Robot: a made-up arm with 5 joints. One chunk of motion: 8 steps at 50 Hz.
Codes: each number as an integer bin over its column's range. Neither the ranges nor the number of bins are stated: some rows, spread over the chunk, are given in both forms.
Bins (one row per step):
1: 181 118 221 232 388 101
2: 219 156 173 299 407 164
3: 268 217 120 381 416 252
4: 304 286 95 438 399 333
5: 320 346 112 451 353 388
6: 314 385 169 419 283 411
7: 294 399 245 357 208 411
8: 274 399 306 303 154 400
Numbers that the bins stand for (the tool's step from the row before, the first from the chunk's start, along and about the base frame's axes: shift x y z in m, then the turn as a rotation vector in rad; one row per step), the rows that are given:
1: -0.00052 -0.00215 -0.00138 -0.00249 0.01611 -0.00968
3: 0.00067 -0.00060 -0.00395 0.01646 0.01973 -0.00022
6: 0.00130 0.00203 -0.00270 0.02130 0.00255 0.00974
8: 0.00075 0.00225 0.00078 0.00654 -0.01411 0.00905
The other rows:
2: 0.00000 -0.00156 -0.00260 0.00603 0.01857 -0.00573
4: 0.00116 0.00048 -0.00458 0.02371 0.01753 0.00485
5: 0.00138 0.00142 -0.00415 0.02537 0.01159 0.00830
7: 0.00103 0.00225 -0.00077 0.01341 -0.00714 0.00974

